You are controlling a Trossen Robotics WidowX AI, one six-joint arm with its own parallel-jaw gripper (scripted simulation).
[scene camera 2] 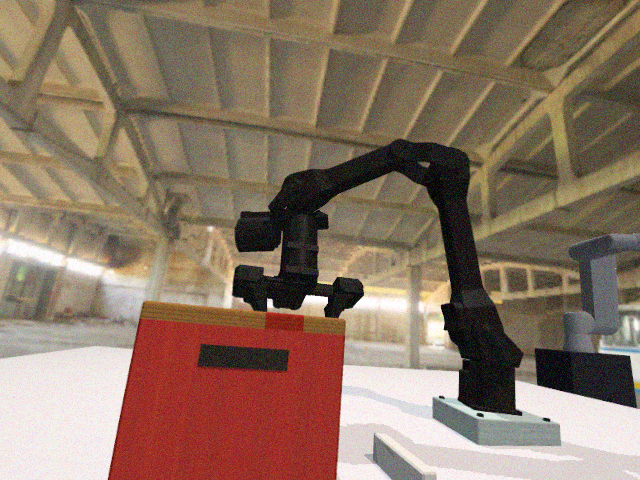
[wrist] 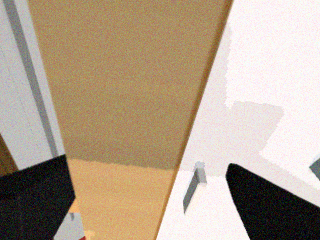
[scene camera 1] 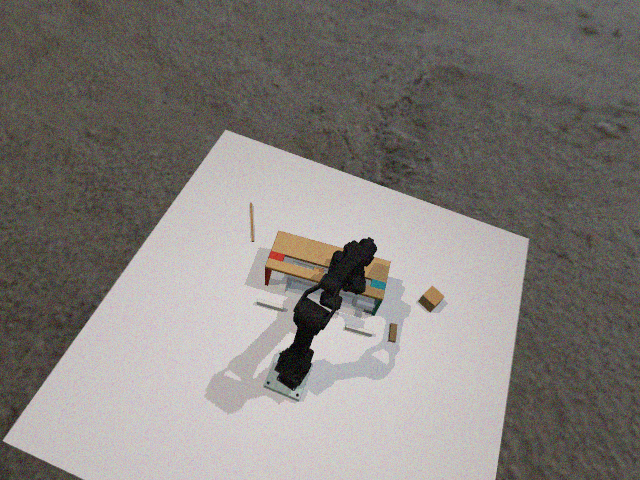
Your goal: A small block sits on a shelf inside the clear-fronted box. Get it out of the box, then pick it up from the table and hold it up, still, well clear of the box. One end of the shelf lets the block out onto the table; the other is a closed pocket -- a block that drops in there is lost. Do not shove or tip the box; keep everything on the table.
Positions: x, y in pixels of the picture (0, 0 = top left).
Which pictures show the box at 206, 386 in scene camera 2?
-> Scene camera 2, the wrist view and scene camera 1: all of them.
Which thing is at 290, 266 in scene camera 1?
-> A box.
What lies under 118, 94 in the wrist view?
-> A box.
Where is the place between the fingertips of my gripper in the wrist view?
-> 161, 162
